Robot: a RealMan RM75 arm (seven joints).
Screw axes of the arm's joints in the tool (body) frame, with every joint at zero. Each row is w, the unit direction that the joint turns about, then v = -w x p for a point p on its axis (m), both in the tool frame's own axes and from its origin. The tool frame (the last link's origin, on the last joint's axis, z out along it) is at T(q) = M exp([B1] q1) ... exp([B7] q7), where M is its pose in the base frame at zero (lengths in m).
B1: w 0 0 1 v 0 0 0
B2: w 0 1 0 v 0.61 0 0
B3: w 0 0 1 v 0 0 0
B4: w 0 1 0 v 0.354 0 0
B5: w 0 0 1 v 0 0 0
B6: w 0 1 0 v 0.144 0 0
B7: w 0 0 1 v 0 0 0
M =
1 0 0 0
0 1 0 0
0 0 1 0.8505
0 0 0 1
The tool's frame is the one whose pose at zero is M.
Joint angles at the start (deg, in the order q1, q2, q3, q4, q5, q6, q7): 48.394, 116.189, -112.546, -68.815, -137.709, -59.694, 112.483
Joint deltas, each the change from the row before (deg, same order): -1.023, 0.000, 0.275, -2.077, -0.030, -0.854, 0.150; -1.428, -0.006, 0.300, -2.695, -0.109, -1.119, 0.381; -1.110, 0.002, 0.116, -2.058, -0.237, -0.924, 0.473; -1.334, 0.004, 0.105, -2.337, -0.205, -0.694, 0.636; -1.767, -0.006, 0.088, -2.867, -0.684, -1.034, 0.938; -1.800, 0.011, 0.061, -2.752, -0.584, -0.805, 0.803
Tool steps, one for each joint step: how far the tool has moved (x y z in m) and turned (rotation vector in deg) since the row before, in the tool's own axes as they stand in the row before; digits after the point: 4 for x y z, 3 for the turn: -0.0029, 0.0019, -0.0041, 0.138, -0.794, 0.067; -0.0032, 0.0031, -0.0053, 0.155, -0.905, 0.279; -0.0021, 0.0029, -0.0039, 0.051, -0.498, 0.253; -0.0025, 0.0029, -0.0045, 0.339, -0.723, 0.465; -0.0014, 0.0042, -0.0056, 0.374, -0.392, 0.636; -0.0013, 0.0041, -0.0054, 0.487, -0.477, 0.644
